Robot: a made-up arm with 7 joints.
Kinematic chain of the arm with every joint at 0, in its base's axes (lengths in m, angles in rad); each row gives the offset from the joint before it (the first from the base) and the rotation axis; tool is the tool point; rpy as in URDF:
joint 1: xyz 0 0 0.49 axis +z
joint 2: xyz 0 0 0 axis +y
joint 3: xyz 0 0 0.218 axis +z
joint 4: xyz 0.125 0 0 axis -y
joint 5: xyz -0.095 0 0.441 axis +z
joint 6: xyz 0 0 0 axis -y
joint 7: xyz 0.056 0 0 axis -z
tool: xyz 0 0 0 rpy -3.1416 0 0
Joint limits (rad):
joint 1: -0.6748..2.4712
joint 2: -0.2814..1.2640
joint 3: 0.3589..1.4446
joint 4: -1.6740..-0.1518
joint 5: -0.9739..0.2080
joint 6: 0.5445..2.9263
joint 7: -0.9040..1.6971
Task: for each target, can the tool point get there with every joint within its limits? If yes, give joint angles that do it. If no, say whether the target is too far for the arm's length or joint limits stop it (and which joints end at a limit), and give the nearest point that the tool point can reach.
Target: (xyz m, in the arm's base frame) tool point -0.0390 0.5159 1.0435
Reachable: yes | joints 1.0511 0.3923 0.9982 -0.6462 -0.3759 1.6816 1.4034
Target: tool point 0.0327 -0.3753 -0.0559
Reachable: no: joint limits stop it (at a limit: joint 1, joint 2, joint 3, joint 4, joint 5, joint 6) | nearest point 0.4207 -0.1144 0.0133 | short by 0.473 m
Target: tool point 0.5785 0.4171 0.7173
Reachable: yes | joints 0.1278 0.6146 0.7263 -1.0804 -0.0773 1.8204 1.0063
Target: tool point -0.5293 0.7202 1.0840
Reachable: no: too far | nearest point -0.3741 0.5090 0.9098 | short by 0.315 m
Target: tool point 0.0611 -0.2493 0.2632
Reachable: no: joint limits stop it (at a limit: joint 1, joint 3, joint 4, joint 6) | nearest point 0.4329 -0.1224 0.0280 | short by 0.458 m
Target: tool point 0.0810 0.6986 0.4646
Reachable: yes | joints 0.7309 0.7835 0.8704 -1.4607 0.1102 1.3311 -0.0456
